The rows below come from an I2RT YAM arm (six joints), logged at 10 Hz.
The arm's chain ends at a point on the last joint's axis. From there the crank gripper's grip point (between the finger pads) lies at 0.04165 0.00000 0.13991 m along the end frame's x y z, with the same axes.
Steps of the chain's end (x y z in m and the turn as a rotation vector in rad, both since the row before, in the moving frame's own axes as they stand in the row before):
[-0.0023, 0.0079, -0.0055, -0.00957, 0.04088, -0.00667]
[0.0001, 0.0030, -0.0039, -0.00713, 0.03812, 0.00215]
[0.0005, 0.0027, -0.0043, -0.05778, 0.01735, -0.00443]
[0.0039, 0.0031, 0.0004, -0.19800, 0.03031, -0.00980]
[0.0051, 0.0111, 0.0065, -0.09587, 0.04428, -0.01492]
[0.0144, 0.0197, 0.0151, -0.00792, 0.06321, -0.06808]
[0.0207, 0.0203, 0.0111, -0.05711, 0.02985, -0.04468]
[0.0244, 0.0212, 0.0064, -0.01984, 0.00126, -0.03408]
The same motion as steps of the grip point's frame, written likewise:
[0.0034, 0.0089, -0.0073, -0.00957, 0.04088, -0.00667]
[0.0054, 0.0041, -0.0056, -0.00713, 0.03812, 0.00215]
[0.0029, 0.0106, -0.0053, -0.05778, 0.01735, -0.00443]
[0.0082, 0.0301, -0.0036, -0.19800, 0.03031, -0.00980]
[0.0113, 0.0237, 0.0039, -0.09587, 0.04428, -0.01492]
[0.0231, 0.0177, 0.0122, -0.00792, 0.06321, -0.06808]
[0.0250, 0.0263, 0.0096, -0.05711, 0.02985, -0.04468]
[0.0246, 0.0226, 0.0063, -0.01984, 0.00126, -0.03408]

